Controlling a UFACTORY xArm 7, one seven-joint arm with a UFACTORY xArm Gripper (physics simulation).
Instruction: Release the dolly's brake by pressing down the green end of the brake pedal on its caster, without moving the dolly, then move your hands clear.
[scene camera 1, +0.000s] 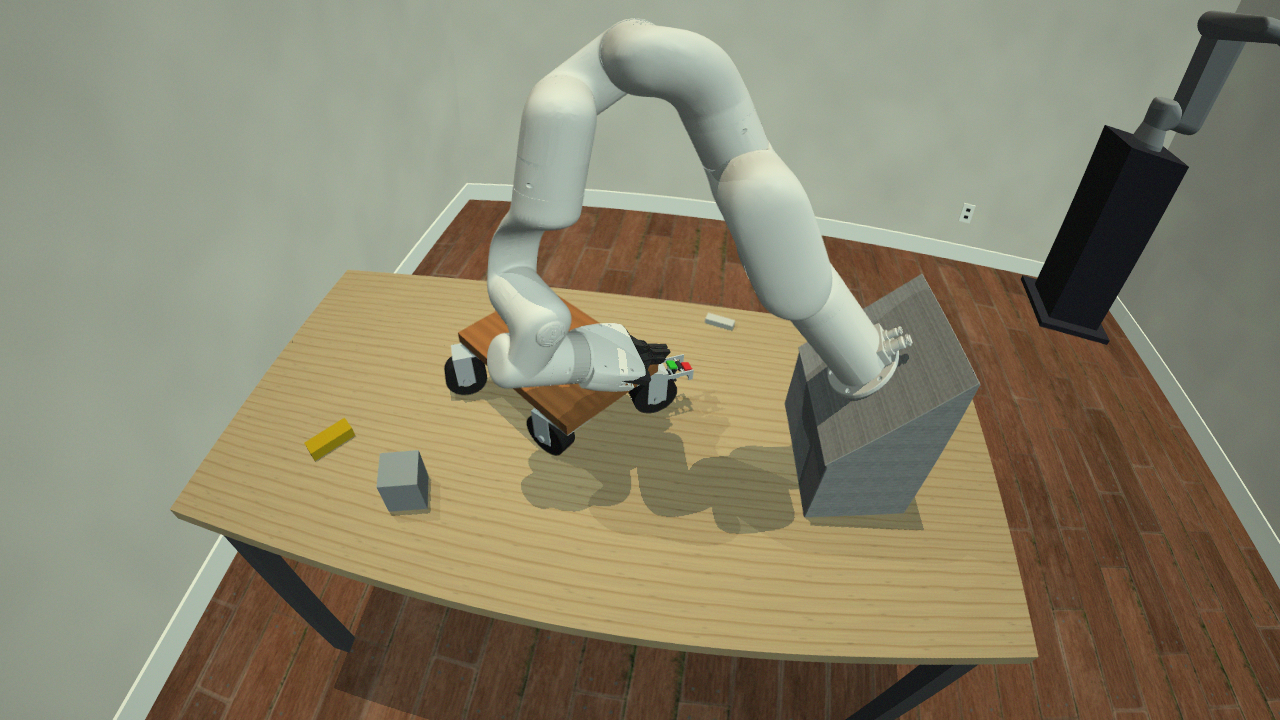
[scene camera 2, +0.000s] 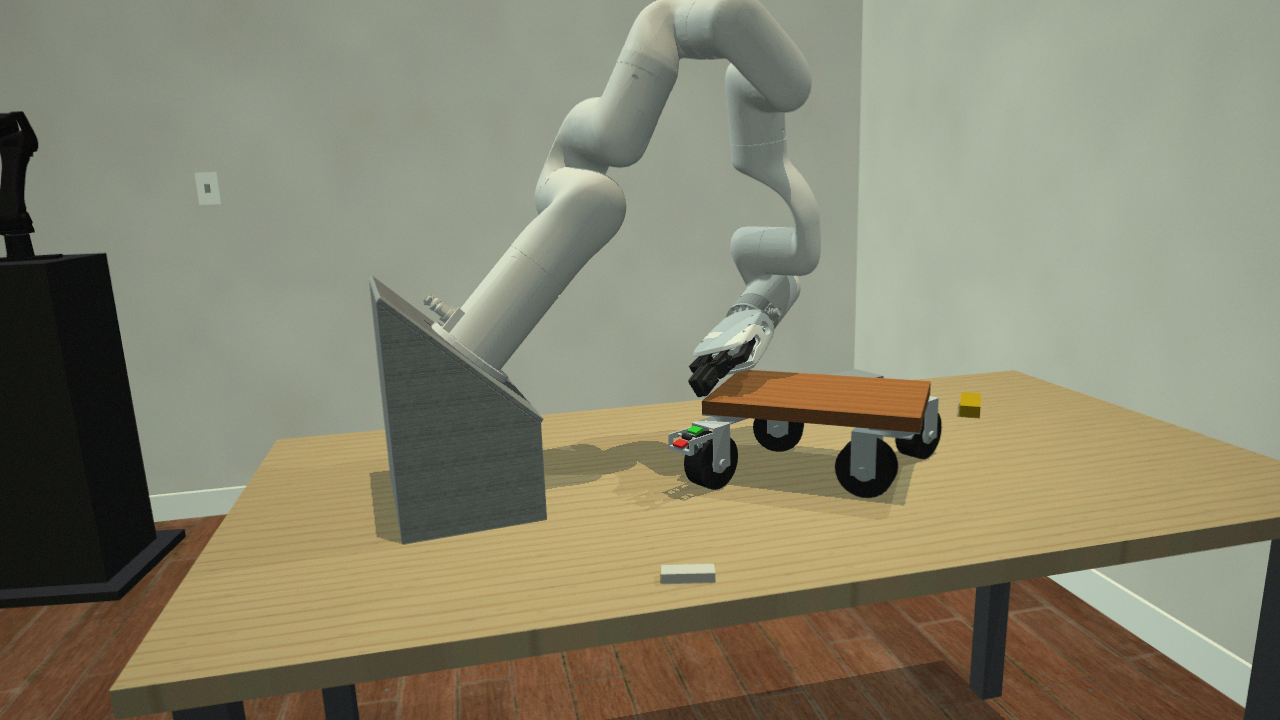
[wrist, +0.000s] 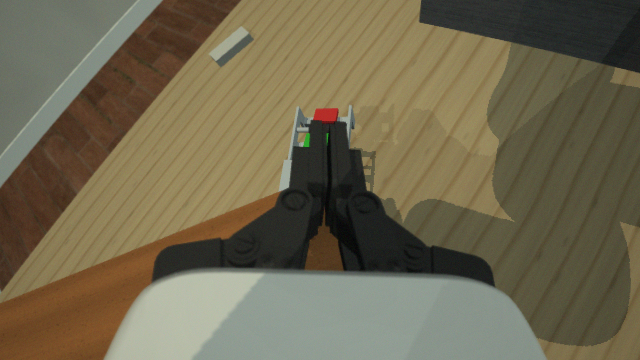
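Observation:
The dolly (scene camera 1: 572, 413) (scene camera 2: 819, 398) (wrist: 50, 315) has an orange-brown wooden deck on black casters. The brake pedal sits in a grey bracket at the caster (scene camera 1: 653, 396) (scene camera 2: 711, 461) nearest the arm's base. Its green end (scene camera 1: 671, 365) (scene camera 2: 696, 429) (wrist: 306, 140) lies on the deck side, its red end (scene camera 1: 686, 366) (scene camera 2: 680, 443) (wrist: 326, 115) on the outer side. My gripper (scene camera 1: 665, 351) (scene camera 2: 701, 386) (wrist: 325, 144) is shut and empty, pointing obliquely down. In scene camera 2 its fingertips are above the green end, with a gap. In the wrist view the fingers partly hide the green end.
The grey slanted base block (scene camera 1: 881, 429) (scene camera 2: 465, 438) (wrist: 530, 25) carries the arm. A white bar (scene camera 1: 719, 321) (scene camera 2: 687, 574) (wrist: 231, 46) lies near one table edge. A yellow block (scene camera 1: 330, 438) (scene camera 2: 969, 405) and a grey cube (scene camera 1: 402, 481) are beyond the dolly's other side.

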